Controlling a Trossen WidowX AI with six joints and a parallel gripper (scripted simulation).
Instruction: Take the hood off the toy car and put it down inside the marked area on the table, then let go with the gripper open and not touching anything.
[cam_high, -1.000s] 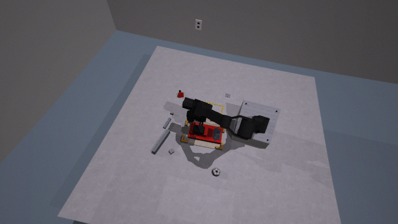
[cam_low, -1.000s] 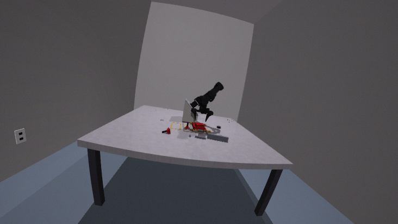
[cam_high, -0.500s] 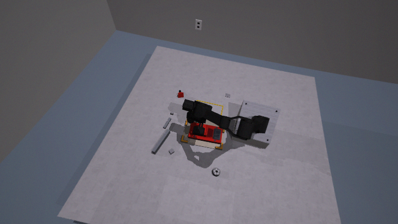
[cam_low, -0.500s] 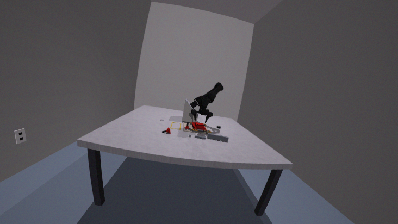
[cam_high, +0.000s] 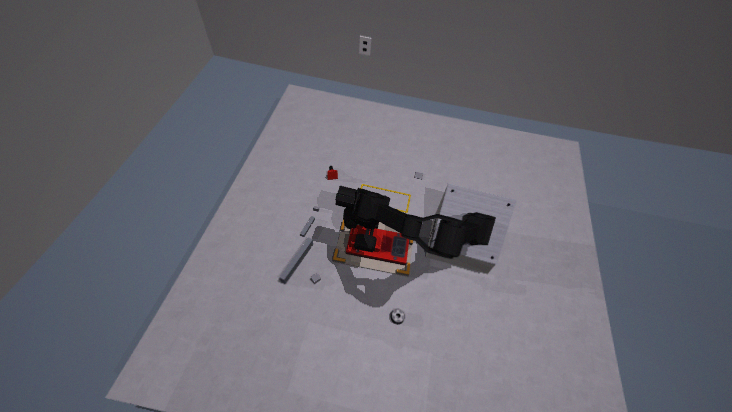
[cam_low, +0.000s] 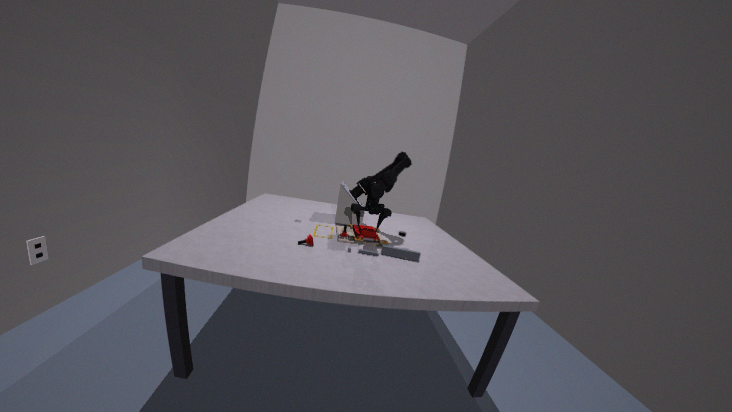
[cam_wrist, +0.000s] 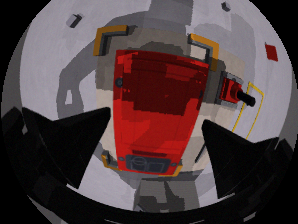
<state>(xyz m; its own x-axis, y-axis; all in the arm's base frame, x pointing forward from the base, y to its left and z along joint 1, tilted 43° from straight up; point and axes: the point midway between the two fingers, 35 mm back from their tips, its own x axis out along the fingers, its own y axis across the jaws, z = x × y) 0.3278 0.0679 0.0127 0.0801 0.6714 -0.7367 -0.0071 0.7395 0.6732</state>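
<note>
Right now my gripper tip is 1 cm above the red hood. The rest, counted from my gripper tip: wheel 14 cm behind, 22 cm to the left, 5 cm below.
</note>
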